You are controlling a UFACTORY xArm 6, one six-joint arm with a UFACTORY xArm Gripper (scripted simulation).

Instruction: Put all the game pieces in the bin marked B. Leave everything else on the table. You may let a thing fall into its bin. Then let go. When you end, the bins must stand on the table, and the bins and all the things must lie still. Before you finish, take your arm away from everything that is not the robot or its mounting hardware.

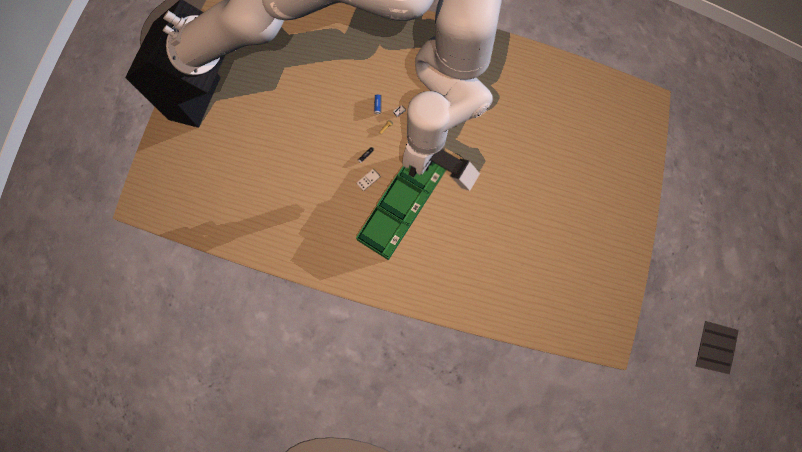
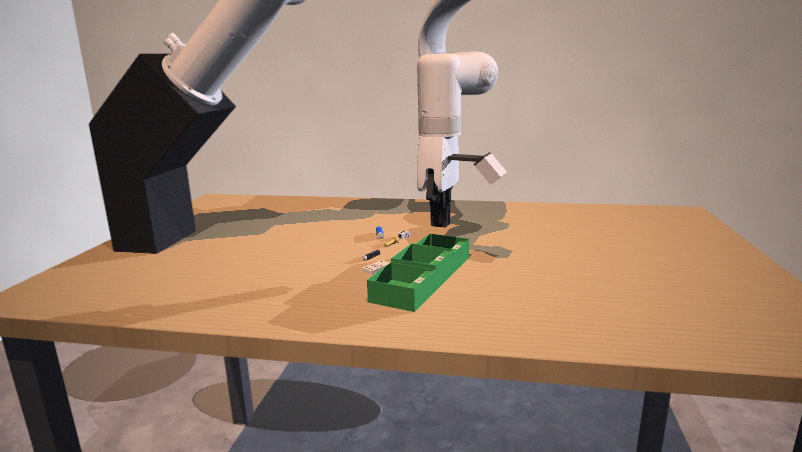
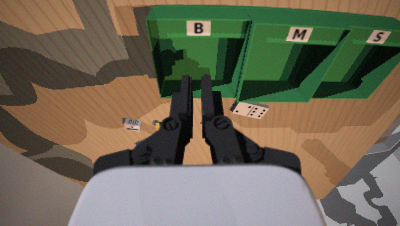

Scene:
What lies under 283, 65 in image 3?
A green three-part bin.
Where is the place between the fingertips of the gripper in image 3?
196, 89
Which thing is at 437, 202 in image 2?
The gripper.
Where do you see a green three-part bin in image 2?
At 414, 274

